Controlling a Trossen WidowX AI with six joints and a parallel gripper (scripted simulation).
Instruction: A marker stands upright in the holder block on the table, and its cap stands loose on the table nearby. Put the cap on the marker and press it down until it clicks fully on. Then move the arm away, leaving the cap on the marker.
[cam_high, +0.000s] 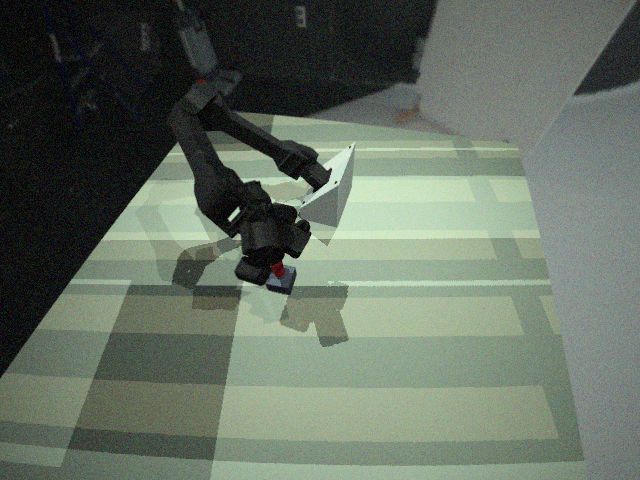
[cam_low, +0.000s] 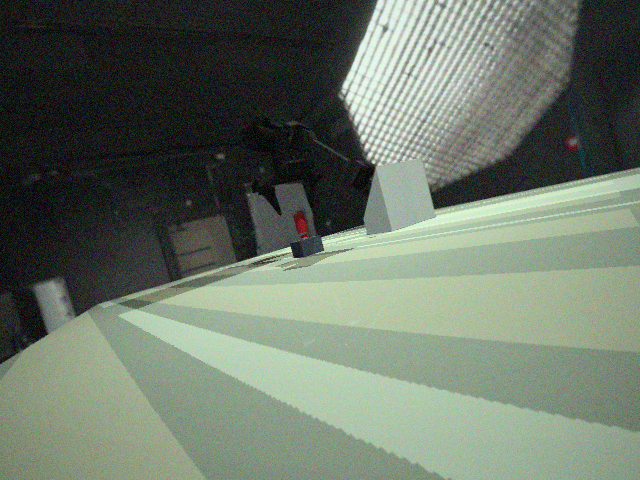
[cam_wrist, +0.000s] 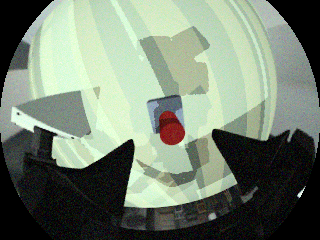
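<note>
Right now my gripper tip is 3 cm above the red cap. The rest, counted from my gripper tip: block (10 cm below).
</note>
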